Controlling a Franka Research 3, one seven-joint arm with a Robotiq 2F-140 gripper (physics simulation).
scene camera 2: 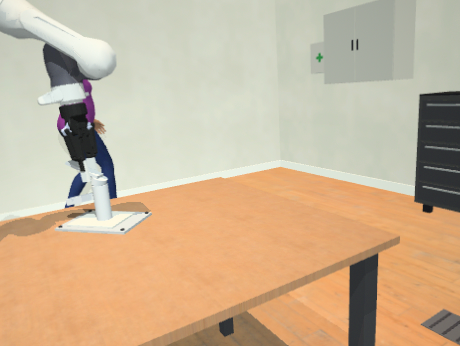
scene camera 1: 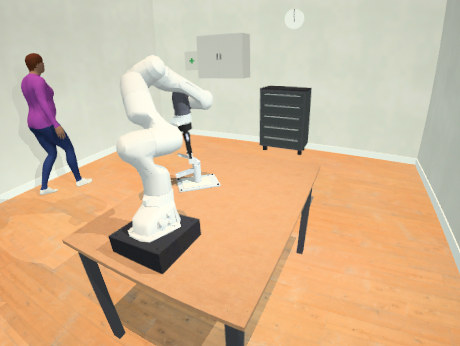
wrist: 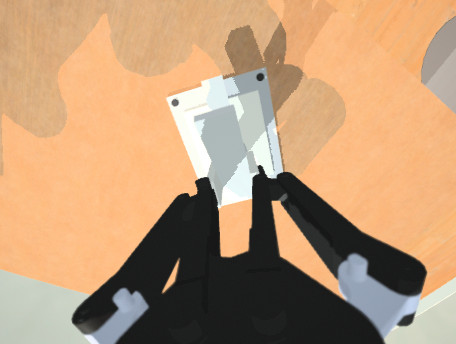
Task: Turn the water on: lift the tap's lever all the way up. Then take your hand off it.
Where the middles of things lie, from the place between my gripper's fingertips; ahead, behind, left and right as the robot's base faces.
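Labels:
Base plate [scene camera 2: 124,227]: 2 cm ahead of my hand, 2 cm to the right, 13 cm below. Tap lever [wrist: 219,130]: hand 1 cm past it, 2 cm below it.

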